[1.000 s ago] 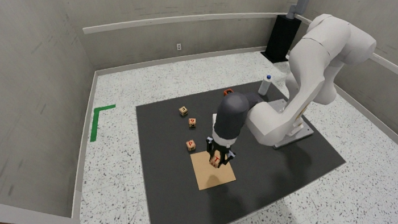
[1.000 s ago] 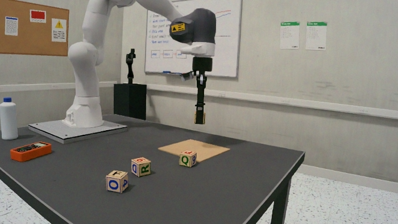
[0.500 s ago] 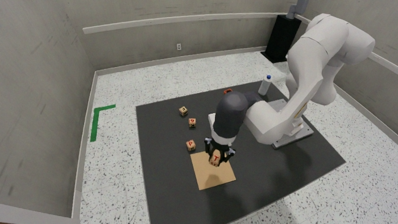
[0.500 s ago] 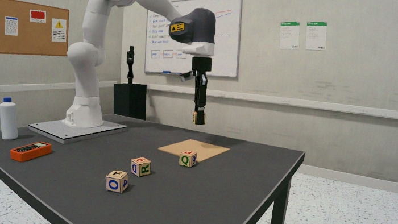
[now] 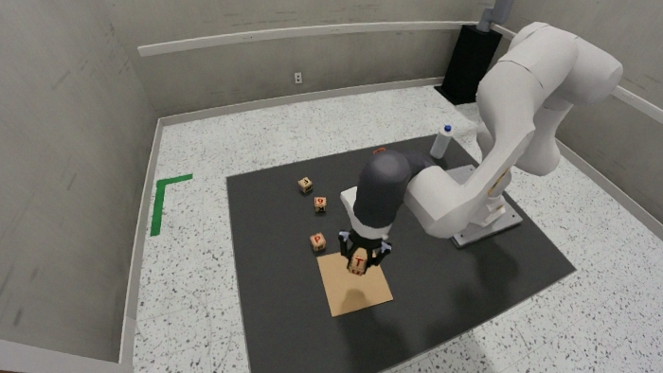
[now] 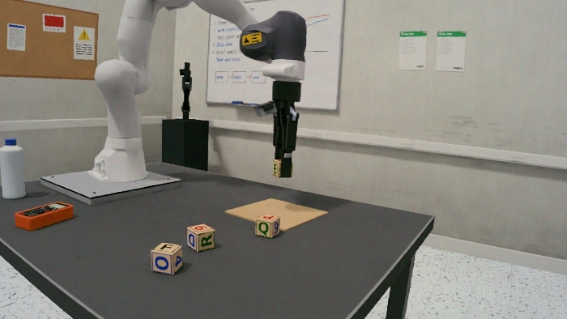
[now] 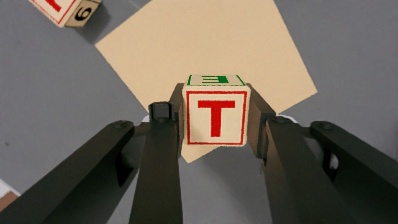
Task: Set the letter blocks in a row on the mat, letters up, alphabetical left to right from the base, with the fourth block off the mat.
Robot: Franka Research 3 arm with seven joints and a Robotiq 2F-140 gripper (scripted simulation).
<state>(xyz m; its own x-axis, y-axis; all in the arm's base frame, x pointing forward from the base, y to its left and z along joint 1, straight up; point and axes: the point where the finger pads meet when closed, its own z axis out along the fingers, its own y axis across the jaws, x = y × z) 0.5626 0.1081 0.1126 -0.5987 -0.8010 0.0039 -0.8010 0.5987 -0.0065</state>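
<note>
Right now my hand is 10 mm to the left of the tan mat and 130 mm above it. Also, from my hand: white bottle: 640 mm behind, 450 mm to the right, 60 mm below; then orange meter: 360 mm behind, 480 mm to the right, 120 mm below; then T block: 10 mm below.
</note>
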